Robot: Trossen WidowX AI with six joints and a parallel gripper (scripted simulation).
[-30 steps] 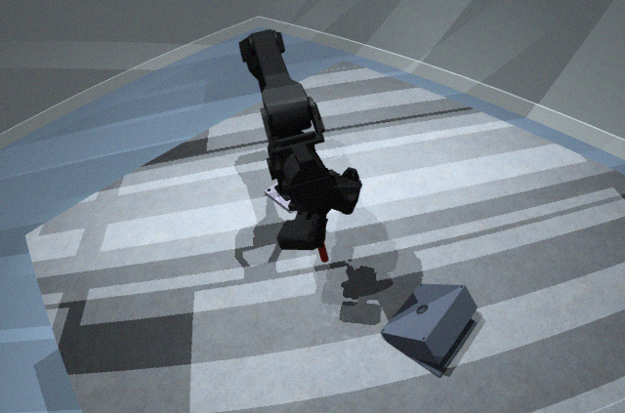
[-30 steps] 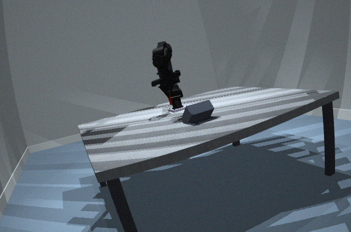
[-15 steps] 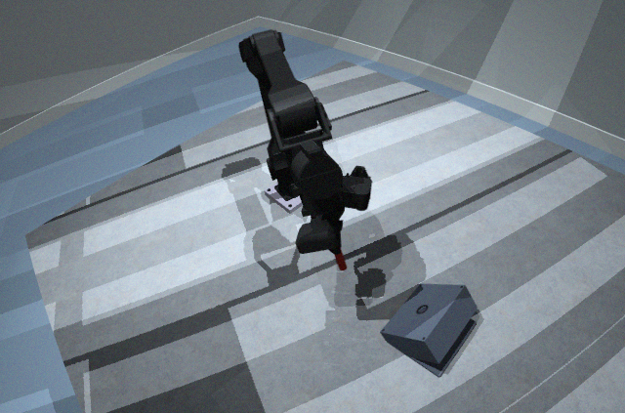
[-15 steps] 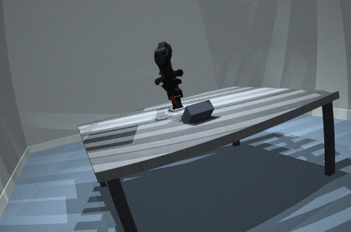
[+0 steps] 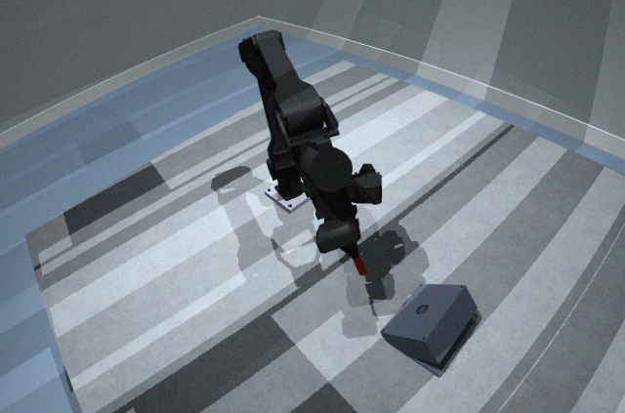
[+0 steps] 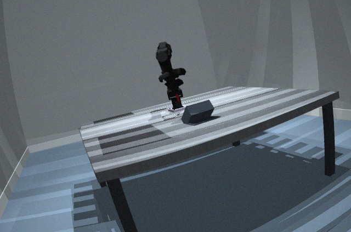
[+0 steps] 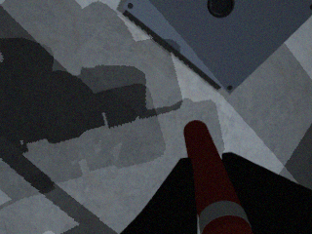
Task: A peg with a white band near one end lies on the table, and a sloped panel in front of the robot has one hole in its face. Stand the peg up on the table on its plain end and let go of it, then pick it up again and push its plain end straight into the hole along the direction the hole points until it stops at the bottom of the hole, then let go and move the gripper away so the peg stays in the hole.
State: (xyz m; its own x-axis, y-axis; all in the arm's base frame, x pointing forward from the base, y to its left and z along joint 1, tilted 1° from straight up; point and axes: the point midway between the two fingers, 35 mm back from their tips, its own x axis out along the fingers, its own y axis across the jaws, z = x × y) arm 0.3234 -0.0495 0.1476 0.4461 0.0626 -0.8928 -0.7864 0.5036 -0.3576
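The sloped panel is 14 cm ahead of my gripper tip, 6 cm to the left of it and 10 cm below it. Also, from my gripper tip: red peg 1 cm behind, 1 cm above.
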